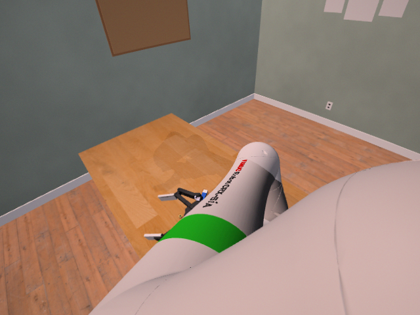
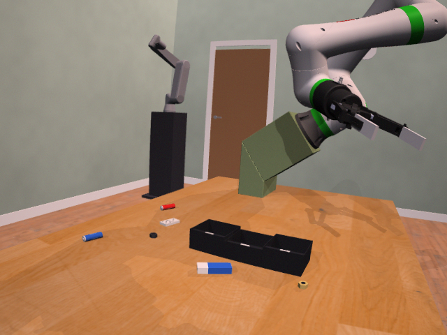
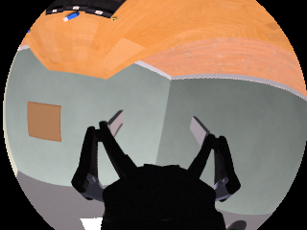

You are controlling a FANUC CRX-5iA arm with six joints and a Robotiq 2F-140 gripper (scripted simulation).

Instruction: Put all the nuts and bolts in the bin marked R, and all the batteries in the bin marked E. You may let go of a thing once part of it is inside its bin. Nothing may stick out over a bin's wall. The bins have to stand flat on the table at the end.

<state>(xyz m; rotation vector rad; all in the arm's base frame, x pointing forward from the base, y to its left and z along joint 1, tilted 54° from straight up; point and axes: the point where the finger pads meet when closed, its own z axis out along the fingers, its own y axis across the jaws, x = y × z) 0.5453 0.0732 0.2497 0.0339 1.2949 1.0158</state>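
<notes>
Right now my hand is 27 cm to the left of the black three-compartment bin, 26 cm above it and 2 cm short of it. From my hand the other things lie so: blue-and-white eraser 31 cm to the right, 27 cm below, 13 cm ahead; brass nut 28 cm below, 14 cm to the right, 11 cm ahead; black nut 50 cm to the right, 28 cm below, 4 cm ahead.
</notes>
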